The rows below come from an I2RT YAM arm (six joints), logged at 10 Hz.
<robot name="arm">
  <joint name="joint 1" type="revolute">
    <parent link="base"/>
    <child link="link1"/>
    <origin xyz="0 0 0.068"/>
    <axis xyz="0 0 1"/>
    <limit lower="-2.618" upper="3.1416"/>
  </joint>
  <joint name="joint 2" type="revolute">
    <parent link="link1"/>
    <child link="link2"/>
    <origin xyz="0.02 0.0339 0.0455"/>
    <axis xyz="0 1 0"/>
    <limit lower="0" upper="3.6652"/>
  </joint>
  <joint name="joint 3" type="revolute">
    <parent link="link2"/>
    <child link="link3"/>
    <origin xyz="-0.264 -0.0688 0"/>
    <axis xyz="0 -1 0"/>
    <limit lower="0" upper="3.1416"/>
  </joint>
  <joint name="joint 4" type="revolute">
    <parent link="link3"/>
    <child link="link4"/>
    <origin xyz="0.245 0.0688 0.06"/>
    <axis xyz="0 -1 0"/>
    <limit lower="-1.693" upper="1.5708"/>
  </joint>
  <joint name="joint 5" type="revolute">
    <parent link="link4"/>
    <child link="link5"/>
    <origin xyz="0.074 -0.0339 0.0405"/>
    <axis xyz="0 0 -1"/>
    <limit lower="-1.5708" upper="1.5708"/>
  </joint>
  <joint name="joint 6" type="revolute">
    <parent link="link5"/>
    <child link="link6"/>
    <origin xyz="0.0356 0 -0.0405"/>
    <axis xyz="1 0 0"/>
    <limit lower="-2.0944" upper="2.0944"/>
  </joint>
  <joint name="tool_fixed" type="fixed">
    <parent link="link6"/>
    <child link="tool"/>
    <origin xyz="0 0 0" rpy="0 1.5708 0"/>
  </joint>
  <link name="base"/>
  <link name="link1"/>
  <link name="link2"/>
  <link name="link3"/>
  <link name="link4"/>
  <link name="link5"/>
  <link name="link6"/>
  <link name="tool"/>
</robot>
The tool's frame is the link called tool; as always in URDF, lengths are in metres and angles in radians.
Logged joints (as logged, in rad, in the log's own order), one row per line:
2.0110 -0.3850 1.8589 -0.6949 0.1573 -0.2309
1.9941 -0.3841 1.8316 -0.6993 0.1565 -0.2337
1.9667 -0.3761 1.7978 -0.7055 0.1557 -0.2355
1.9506 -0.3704 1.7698 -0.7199 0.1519 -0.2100
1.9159 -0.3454 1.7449 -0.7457 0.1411 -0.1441
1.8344 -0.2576 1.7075 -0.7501 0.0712 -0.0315
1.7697 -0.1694 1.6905 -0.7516 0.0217 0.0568
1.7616 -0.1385 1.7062 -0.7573 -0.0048 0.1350
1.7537 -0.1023 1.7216 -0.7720 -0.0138 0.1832
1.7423 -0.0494 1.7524 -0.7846 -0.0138 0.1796
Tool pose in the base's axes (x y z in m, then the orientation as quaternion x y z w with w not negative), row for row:
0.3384 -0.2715 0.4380 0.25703 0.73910 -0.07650 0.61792
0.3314 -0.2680 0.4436 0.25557 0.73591 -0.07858 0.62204
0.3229 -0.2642 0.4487 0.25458 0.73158 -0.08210 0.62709
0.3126 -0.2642 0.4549 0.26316 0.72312 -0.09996 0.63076
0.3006 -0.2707 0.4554 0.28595 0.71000 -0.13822 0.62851
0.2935 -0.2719 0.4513 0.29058 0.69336 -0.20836 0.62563
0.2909 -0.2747 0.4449 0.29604 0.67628 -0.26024 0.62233
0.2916 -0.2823 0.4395 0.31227 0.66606 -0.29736 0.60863
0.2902 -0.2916 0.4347 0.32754 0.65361 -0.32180 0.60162
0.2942 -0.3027 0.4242 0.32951 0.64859 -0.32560 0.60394
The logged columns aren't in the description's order. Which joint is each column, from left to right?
Columns, left to right: joint 3, joint 4, joint 2, joint 1, joint 6, joint 5.
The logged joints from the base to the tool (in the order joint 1, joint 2, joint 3, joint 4, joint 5, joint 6), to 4 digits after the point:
-0.6949 1.8589 2.0110 -0.3850 -0.2309 0.1573
-0.6993 1.8316 1.9941 -0.3841 -0.2337 0.1565
-0.7055 1.7978 1.9667 -0.3761 -0.2355 0.1557
-0.7199 1.7698 1.9506 -0.3704 -0.2100 0.1519
-0.7457 1.7449 1.9159 -0.3454 -0.1441 0.1411
-0.7501 1.7075 1.8344 -0.2576 -0.0315 0.0712
-0.7516 1.6905 1.7697 -0.1694 0.0568 0.0217
-0.7573 1.7062 1.7616 -0.1385 0.1350 -0.0048
-0.7720 1.7216 1.7537 -0.1023 0.1832 -0.0138
-0.7846 1.7524 1.7423 -0.0494 0.1796 -0.0138

